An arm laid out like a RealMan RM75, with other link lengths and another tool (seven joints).
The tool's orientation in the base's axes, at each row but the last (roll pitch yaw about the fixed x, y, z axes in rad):
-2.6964, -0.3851, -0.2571
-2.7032, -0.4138, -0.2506
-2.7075, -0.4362, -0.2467
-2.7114, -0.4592, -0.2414
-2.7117, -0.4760, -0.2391
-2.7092, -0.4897, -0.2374
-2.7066, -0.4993, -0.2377
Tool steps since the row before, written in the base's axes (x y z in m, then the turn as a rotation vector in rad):
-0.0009, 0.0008, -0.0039, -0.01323, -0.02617, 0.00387
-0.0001, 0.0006, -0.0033, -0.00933, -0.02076, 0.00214
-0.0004, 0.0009, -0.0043, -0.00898, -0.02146, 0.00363
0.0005, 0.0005, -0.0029, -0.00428, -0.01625, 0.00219
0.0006, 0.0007, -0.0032, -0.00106, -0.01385, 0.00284
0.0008, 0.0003, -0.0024, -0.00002, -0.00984, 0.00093
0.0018, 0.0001, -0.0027, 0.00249, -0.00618, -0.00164
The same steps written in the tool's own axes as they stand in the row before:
-0.0025, 0.0009, 0.0031, -0.00424, 0.02334, -0.01767
-0.0016, 0.0007, 0.0029, -0.00270, 0.01881, -0.01271
-0.0024, 0.0008, 0.0036, -0.00161, 0.01887, -0.01399
-0.0010, 0.0006, 0.0028, 0.00073, 0.01440, -0.00890
-0.0011, 0.0005, 0.0031, 0.00330, 0.01184, -0.00707
-0.0005, 0.0006, 0.0024, 0.00246, 0.00880, -0.00377
0.0002, 0.0009, 0.0031, 0.00262, 0.00630, 0.00070

